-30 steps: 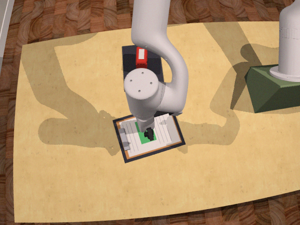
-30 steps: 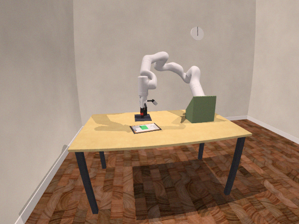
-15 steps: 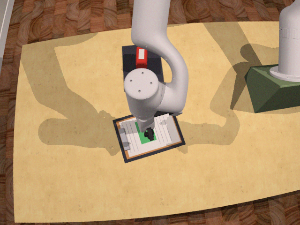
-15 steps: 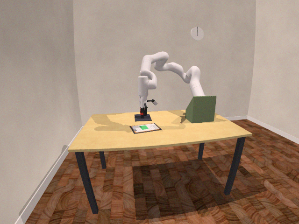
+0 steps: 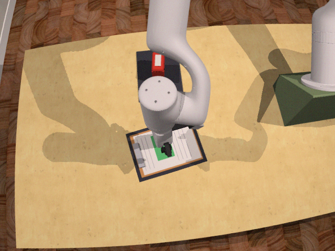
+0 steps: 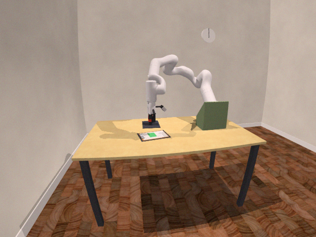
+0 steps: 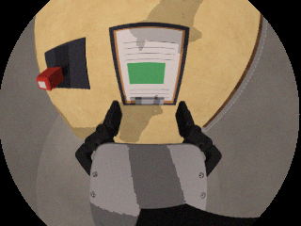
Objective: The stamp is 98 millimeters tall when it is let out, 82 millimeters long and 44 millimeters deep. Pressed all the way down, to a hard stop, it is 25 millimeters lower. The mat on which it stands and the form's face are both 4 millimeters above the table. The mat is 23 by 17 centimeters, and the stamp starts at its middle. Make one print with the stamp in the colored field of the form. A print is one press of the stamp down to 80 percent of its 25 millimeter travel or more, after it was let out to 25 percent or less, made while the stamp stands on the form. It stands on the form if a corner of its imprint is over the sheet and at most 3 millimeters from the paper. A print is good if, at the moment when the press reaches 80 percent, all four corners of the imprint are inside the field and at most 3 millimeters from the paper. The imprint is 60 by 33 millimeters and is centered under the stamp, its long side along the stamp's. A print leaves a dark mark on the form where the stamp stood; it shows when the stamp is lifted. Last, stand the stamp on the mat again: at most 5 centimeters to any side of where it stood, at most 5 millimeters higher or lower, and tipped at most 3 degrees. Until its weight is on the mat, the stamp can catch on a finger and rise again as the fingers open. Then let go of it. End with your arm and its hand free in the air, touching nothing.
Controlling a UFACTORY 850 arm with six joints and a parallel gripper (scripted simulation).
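My hand is 1 cm past the red stamp, 30 cm to the left of it and 9 cm above it. From my hand the other things lie so: mat (1 cm behind, 30 cm to the right, 14 cm below); then form (14 cm below).
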